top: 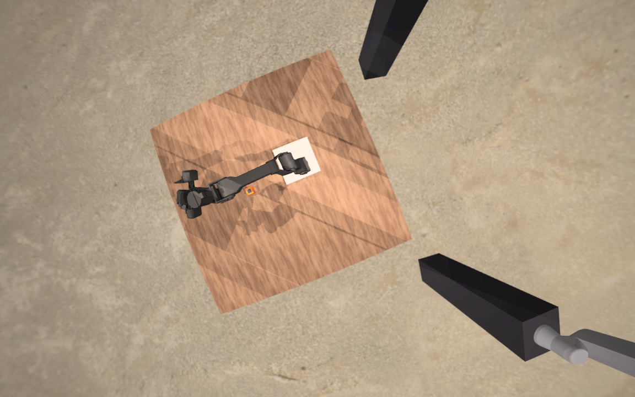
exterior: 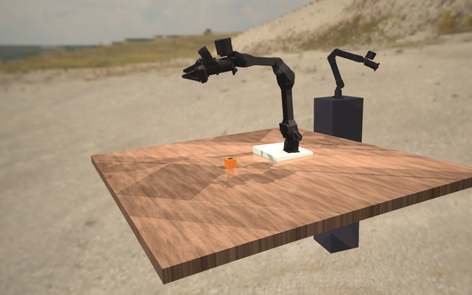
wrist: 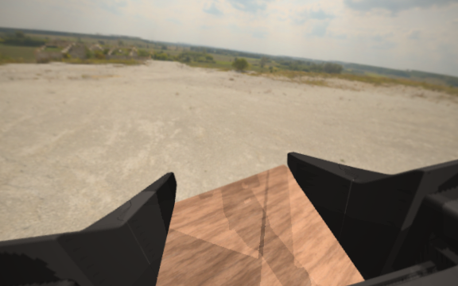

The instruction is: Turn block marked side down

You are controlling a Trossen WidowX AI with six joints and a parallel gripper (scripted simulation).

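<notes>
Now: the block 39 cm below my gripper tip, 18 cm behind it and 2 cm to the left of it.
</notes>
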